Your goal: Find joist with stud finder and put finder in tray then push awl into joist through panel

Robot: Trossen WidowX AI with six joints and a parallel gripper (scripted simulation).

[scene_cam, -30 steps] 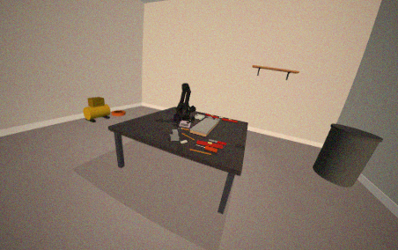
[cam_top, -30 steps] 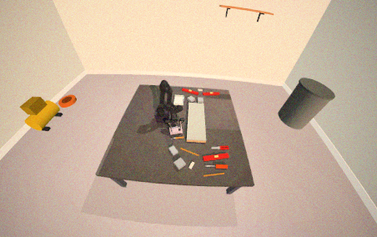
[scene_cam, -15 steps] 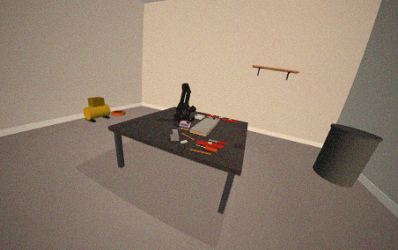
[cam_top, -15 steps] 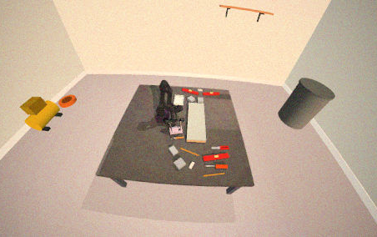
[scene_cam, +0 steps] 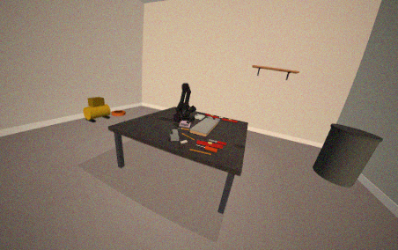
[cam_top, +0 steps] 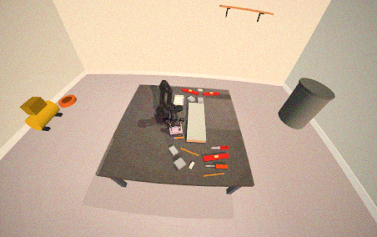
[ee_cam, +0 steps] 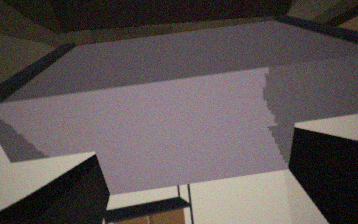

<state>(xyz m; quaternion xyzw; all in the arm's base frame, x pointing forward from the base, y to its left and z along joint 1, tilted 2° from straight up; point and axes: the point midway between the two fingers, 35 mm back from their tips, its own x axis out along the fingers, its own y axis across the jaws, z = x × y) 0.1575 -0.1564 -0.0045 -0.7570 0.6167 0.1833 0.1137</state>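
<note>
The stud finder lies 10 mm below my gripper tip and 10 mm ahead of it. Round my gripper tip: white tray (500 mm to the left, 50 mm below, 20 mm ahead); awl (60 mm to the right, 60 mm below).
</note>
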